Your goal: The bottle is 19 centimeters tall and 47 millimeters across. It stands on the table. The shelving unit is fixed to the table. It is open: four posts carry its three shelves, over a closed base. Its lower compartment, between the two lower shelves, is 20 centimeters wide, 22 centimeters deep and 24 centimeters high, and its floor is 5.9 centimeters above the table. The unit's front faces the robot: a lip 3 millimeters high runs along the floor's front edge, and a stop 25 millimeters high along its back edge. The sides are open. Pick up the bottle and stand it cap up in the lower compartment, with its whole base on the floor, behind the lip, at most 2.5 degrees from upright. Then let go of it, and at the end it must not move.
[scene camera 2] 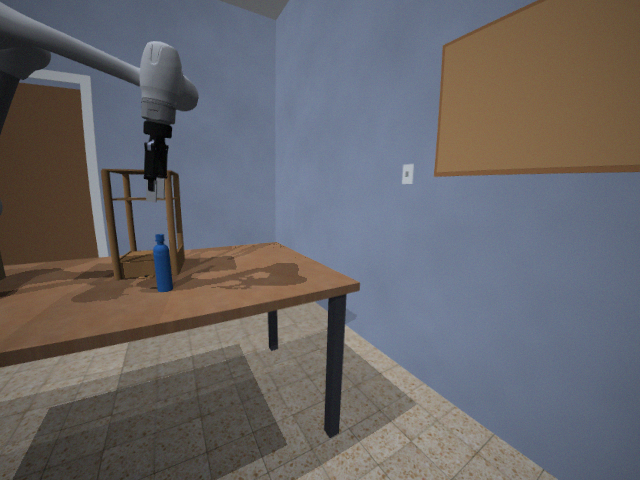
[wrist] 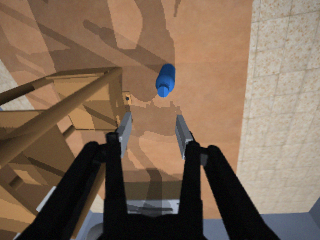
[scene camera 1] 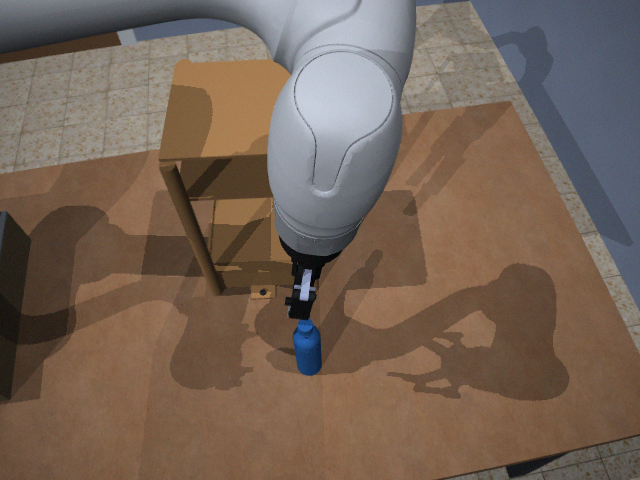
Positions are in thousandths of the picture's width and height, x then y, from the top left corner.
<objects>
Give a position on a wooden shelving unit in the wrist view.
292, 431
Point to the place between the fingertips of the gripper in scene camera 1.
468, 607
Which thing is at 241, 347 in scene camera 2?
The gripper.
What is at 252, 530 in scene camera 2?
A blue bottle.
</objects>
